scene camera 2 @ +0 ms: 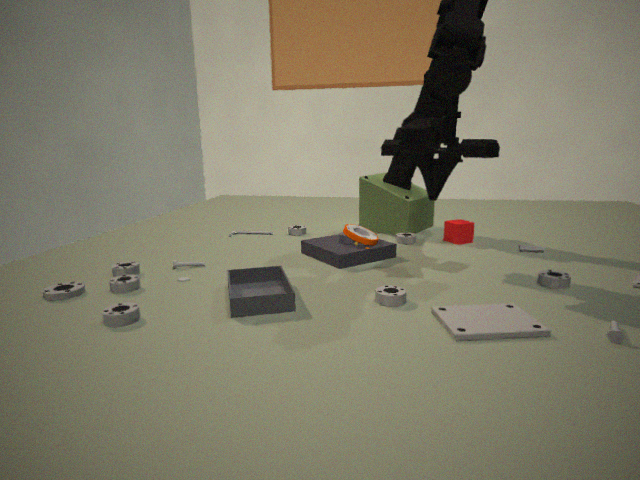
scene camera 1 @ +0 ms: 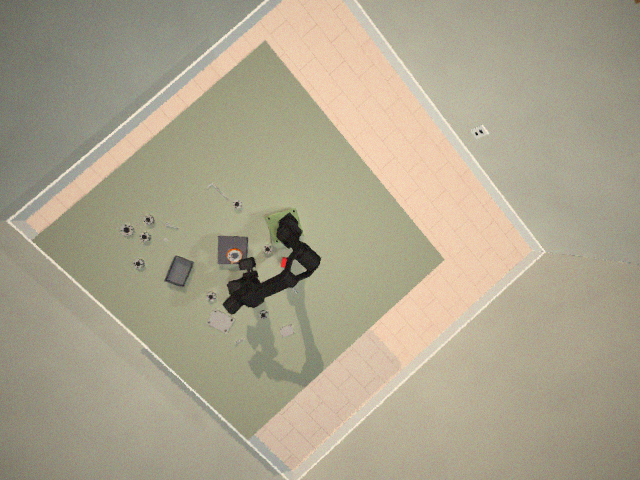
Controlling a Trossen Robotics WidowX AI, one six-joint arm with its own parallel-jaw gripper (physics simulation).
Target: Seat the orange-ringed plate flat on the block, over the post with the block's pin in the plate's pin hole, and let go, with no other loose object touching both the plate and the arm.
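Frame: origin at the arm's base, x ahead, y left, z up, level; metres.
Seen in the pictures: gripper, fingertip midpoint: [scene camera 2: 433,200]; arm's base at its link origin: [scene camera 2: 397,182] [scene camera 1: 288,222].
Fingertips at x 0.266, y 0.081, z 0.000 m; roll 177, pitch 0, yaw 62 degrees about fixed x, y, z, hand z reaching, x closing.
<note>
Pixels of each thing's top centre, then the offset from my fingertips to it. "pt": a spot on its surface instead.
- dark block at its top centre: [scene camera 2: 347,233] [scene camera 1: 231,250] 0.009 m ahead, 0.146 m right, 0.063 m down
- orange-ringed plate at its top centre: [scene camera 2: 360,225] [scene camera 1: 233,255] 0.011 m ahead, 0.122 m right, 0.046 m down
- dark raised part at a spot on its surface: [scene camera 2: 346,239] pt 0.024 m ahead, 0.146 m right, 0.070 m down
- dark open tray at its top centre: [scene camera 2: 258,280] [scene camera 1: 178,271] 0.246 m ahead, 0.225 m right, 0.078 m down
- red cube at its top centre: [scene camera 2: 459,221] [scene camera 1: 286,263] 0.136 m back, 0.053 m left, 0.063 m down
- pale flat plate at its top centre: [scene camera 2: 486,317] [scene camera 1: 220,321] 0.268 m ahead, 0.066 m left, 0.095 m down
The dark block [scene camera 1: 224,242] [scene camera 2: 333,253] lies on the mat. The orange-ringed plate [scene camera 1: 234,249] [scene camera 2: 361,240] rests tilted on top of it, with its left side raised and its right side low in the scene camera 2 view. A dark raised part [scene camera 2: 346,239] shows under the plate's high side, and small orange-yellow spots show below its rim. Whether the pin is in the pin hole cannot be told. My gripper [scene camera 2: 434,197] is shut and empty, above and to the right of the plate, apart from it. In scene camera 1 its fingertips are hidden under the arm.
A dark open tray [scene camera 1: 179,271] [scene camera 2: 261,290], a green box [scene camera 2: 385,209] under the arm's base, a red cube [scene camera 1: 283,262] [scene camera 2: 459,231] and a pale flat plate [scene camera 1: 220,320] [scene camera 2: 491,321] stand around the block. Several grey round parts and small screws lie about.
</note>
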